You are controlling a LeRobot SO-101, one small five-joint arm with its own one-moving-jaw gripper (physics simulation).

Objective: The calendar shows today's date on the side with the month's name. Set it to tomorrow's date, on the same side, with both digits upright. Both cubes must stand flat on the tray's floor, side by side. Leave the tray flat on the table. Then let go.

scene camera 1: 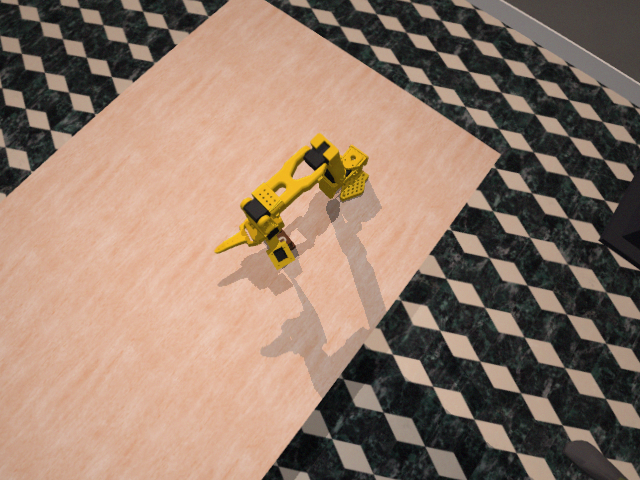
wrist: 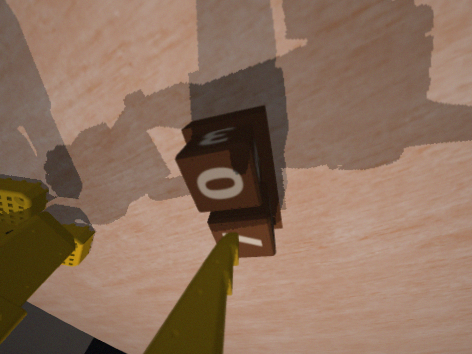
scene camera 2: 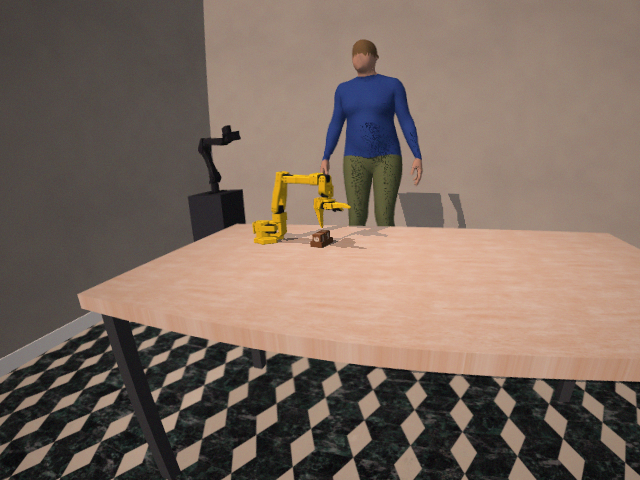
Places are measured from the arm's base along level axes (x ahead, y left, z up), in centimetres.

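Where they show: hand, tool point: (wrist: 238, 244) (scene camera 2: 322, 226); arm's base, link origin: (scene camera 1: 338, 186) (wrist: 55, 215) (scene camera 2: 274, 240).
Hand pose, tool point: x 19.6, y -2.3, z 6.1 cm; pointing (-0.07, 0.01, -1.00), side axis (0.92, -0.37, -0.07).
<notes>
Things, the pixels of their top centre, and the offset from my tool point. Level surfaces: height alone.
- brown cube, top centre: (wrist: 219, 184) (scene camera 1: 281, 240) dx -0.3, dy +1.7, dz -1.9 cm
- second cube, top centre: (wrist: 242, 241) (scene camera 2: 318, 233) dx -0.9, dy -1.9, dz -1.9 cm
- table, surface height: dz -6.1 cm
The brown calendar tray (scene camera 1: 291, 245) (scene camera 2: 321, 244) (wrist: 268, 155) rests on the table. In the wrist view, one brown cube (wrist: 209, 201) shows a white 0 towards the camera and a 3 on an adjacent face. A second cube (wrist: 265, 251) beside it shows a white stroke, partly covered by the fixed jaw (wrist: 202, 300); I cannot tell the whole digit. I cannot tell whether both cubes stand flat. The month's name is not readable. My gripper (scene camera 2: 335, 216) is wide open and empty, with its fixed jaw above the calendar and its moving jaw swung out of the wrist view.
The arm's yellow base (scene camera 1: 354, 186) (scene camera 2: 266, 232) stands on the table (scene camera 1: 155, 335) (scene camera 2: 413, 289) close to the calendar. Arm shadows cross the calendar area. Behind the table are a standing person (scene camera 2: 369, 113) and a black arm (scene camera 2: 208, 160) on a dark pedestal (scene camera 2: 217, 211).
</notes>
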